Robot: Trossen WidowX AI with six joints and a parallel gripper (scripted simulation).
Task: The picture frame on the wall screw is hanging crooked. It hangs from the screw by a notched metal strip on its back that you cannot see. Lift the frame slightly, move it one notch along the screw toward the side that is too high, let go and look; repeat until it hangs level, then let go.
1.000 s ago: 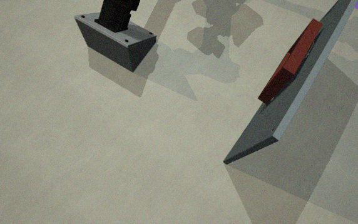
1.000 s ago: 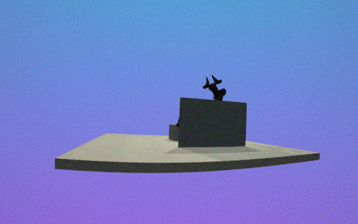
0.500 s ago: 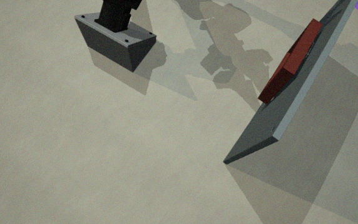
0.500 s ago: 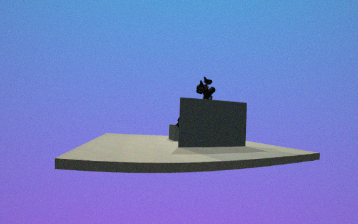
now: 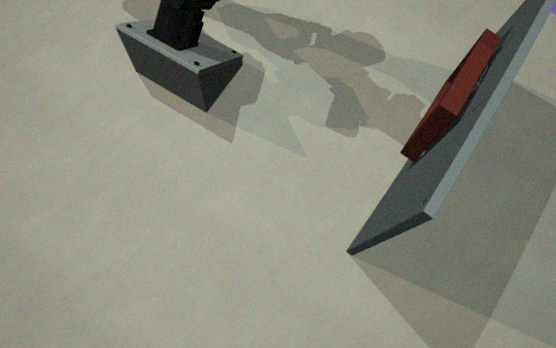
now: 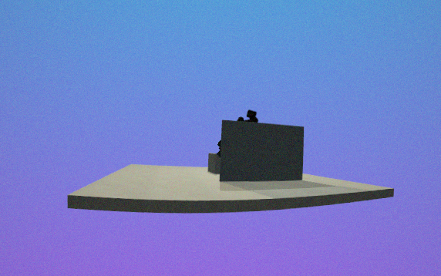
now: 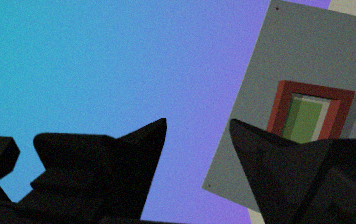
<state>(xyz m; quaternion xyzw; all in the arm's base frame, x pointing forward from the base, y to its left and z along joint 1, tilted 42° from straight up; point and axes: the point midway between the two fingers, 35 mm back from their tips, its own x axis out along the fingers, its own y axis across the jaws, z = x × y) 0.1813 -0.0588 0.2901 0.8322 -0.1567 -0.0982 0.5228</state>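
Right now the picture frame is 220 mm ahead of my gripper tip, 200 mm below it and 30 mm to the right of it. Also, from my gripper tip: wall panel 230 mm ahead, 210 mm below, 30 mm to the right.
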